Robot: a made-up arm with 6 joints.
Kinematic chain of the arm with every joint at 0, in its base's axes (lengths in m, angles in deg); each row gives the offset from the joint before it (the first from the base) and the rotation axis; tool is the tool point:
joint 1: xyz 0 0 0.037 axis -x
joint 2: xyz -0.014 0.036 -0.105 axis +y
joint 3: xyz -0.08 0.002 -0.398 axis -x
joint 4: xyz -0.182 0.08 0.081 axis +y
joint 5: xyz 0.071 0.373 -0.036 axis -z
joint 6: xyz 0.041 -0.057 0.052 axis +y
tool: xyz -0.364 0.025 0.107
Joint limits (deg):
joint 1: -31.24..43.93
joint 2: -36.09..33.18
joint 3: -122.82..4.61
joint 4: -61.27..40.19
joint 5: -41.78..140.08
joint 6: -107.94..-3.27
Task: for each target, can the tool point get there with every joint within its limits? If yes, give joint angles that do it. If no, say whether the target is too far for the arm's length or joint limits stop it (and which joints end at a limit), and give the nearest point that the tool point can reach.
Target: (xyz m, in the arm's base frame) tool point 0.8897 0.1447 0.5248
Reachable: no: joint limits stop it (at a limit: joint 1, joint 2) | nearest point 0.1740 0.1234 0.2679 | short by 0.761 m
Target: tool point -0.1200 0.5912 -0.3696
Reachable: yes | joints 27.42 22.08 -25.13 -31.59 104.38 -35.38
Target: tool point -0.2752 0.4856 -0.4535
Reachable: yes | joints 22.82 -3.62 -43.67 9.18 90.68 -74.87
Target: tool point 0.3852 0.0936 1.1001
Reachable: no: joint limits stop it (at a limit: joint 1, joint 2, joint 4) | nearest point -0.0109 0.1358 0.4925 | short by 0.727 m
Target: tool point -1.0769 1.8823 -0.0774
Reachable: no: too far | nearest point -0.5227 0.9222 -0.0688 | short by 1.109 m
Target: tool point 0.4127 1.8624 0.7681
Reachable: no: too far | nearest point 0.1220 0.9448 0.0684 | short by 1.190 m
